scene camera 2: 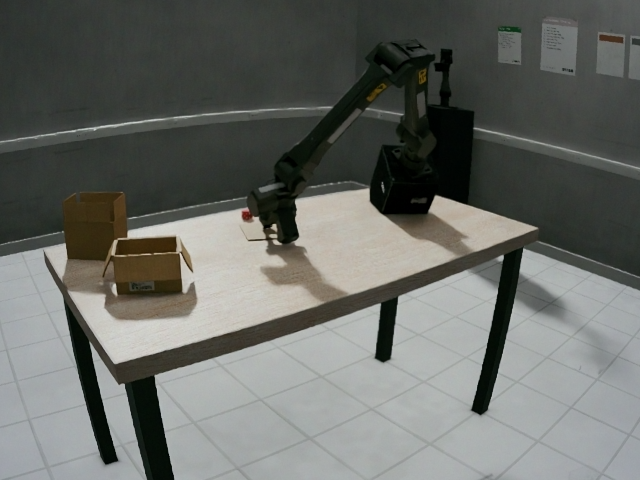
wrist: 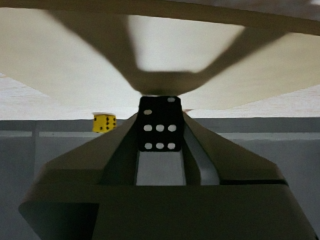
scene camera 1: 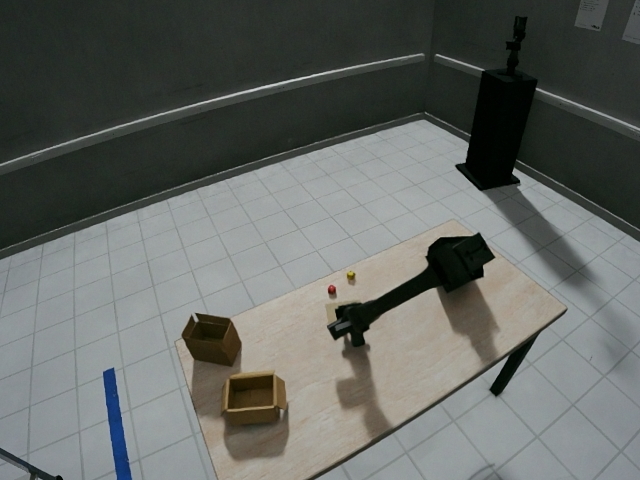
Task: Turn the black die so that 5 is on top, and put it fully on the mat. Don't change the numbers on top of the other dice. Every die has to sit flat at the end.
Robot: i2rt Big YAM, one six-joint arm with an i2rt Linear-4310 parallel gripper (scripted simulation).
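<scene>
There's a black die [wrist: 159, 119] here and a tan mat [wrist: 213, 62], and I can see my gripper [wrist: 159, 120] as well.
</scene>
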